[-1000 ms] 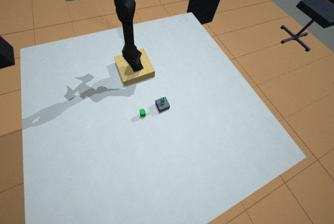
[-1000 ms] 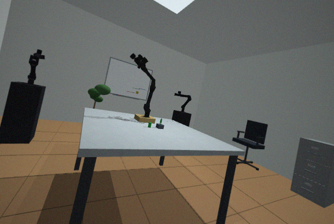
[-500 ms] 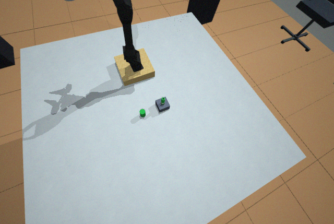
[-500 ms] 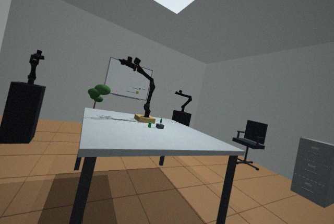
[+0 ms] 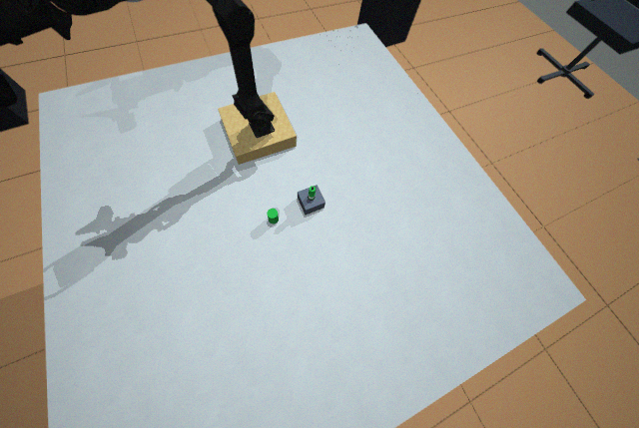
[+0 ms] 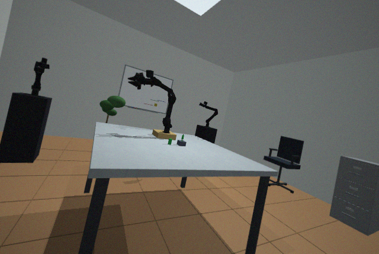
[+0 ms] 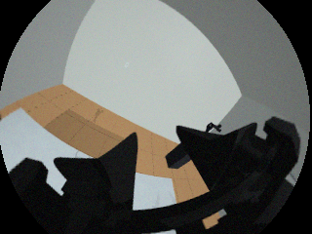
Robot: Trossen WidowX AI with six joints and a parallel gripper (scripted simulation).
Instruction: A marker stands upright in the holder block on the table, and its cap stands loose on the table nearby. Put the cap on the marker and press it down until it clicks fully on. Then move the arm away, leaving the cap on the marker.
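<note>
Now: the green cap 250 mm ahead of my gripper tip, 400 mm to the left of it and 450 mm below it.
</note>
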